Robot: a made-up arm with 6 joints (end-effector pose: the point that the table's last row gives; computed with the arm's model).
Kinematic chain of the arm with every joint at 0, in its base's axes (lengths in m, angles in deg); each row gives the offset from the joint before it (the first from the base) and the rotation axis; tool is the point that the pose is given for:
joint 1: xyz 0 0 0.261 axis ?
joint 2: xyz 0 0 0 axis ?
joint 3: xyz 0 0 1.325 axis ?
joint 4: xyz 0 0 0 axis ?
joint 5: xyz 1.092 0 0 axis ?
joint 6: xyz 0 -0.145 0 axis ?
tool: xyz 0 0 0
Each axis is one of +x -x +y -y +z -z.
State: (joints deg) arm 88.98 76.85 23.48 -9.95 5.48 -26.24
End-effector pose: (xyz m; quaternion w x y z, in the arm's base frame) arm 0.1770 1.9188 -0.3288 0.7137 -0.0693 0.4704 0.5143
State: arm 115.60 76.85 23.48 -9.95 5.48 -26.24
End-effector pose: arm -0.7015 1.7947 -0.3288 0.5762 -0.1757 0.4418 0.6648
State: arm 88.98 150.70 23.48 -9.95 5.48 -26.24
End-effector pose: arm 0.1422 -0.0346 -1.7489 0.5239 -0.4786 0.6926 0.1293
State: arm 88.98 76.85 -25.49 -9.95 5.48 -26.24
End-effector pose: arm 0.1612 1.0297 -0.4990 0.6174 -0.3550 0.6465 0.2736
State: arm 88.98 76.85 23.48 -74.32 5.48 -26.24
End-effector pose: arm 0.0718 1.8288 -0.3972 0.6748 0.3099 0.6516 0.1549
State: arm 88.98 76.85 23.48 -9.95 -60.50 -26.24
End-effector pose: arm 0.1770 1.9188 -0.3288 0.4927 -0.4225 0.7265 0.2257
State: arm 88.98 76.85 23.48 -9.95 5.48 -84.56
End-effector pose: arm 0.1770 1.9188 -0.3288 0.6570 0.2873 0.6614 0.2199
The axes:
joint 1: +z
joint 2: +y
joint 3: -y
joint 4: -x
joint 5: -y
joint 6: -x

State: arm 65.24 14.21 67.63 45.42 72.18 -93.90
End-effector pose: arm 0.4665 0.7684 2.4839 0.1305 0.3177 -0.4071 0.8464
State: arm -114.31 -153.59 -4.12 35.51 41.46 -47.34
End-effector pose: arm 0.5399 1.4819 -0.4435 0.1239 -0.9215 -0.3562 0.0932
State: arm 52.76 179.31 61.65 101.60 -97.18 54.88
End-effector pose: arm -0.2442 -0.2731 -2.0970 0.6431 0.7378 -0.1606 -0.1277
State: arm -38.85 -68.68 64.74 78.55 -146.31 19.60
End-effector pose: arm -1.6443 1.2874 1.4382 0.6637 0.3779 0.0312 -0.6447
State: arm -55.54 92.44 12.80 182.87 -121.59 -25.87
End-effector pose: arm 0.9755 -1.1656 -0.8709 0.0289 -0.8526 0.3313 -0.4032
